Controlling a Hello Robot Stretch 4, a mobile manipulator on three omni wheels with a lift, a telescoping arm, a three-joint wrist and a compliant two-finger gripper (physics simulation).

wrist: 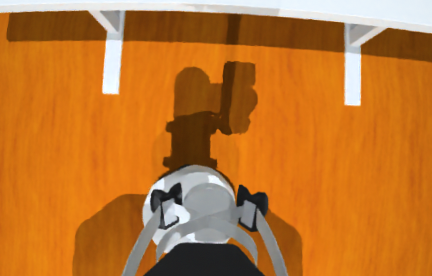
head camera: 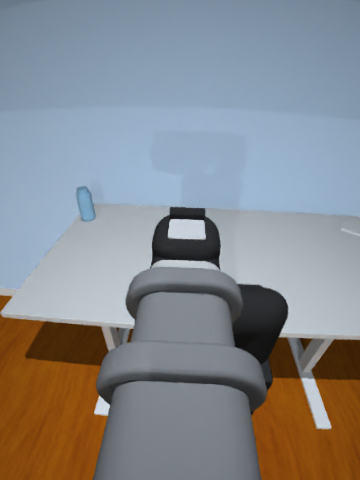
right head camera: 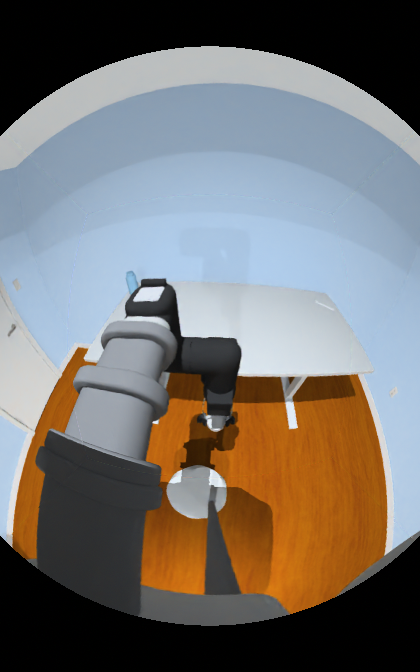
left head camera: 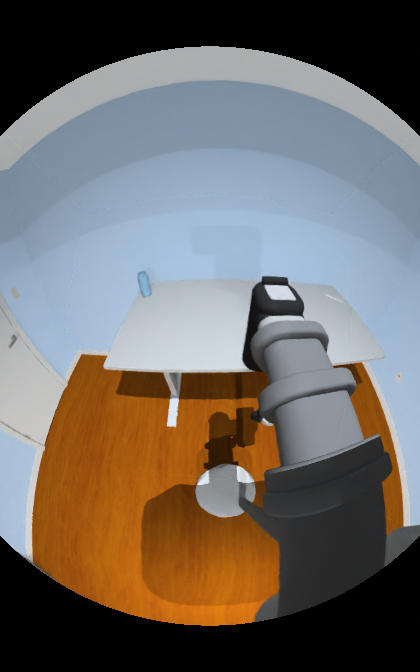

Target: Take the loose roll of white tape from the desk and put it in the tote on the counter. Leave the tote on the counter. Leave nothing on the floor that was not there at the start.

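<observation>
My gripper is shut on the roll of white tape; its round grey face shows between the two black fingertips in the wrist view. In the left head view the arm hides most of the gripper, and part of the tape shows beside a dark fingertip. The gripper hangs above the floor, in front of the front edge of the desk. In the head camera view the arm hides the tape. The tote and the counter do not show.
A blue bottle stands at the desk's back left. A thin white item lies at its right. White desk feet reach forward on the floor. A pale disc shows below the gripper.
</observation>
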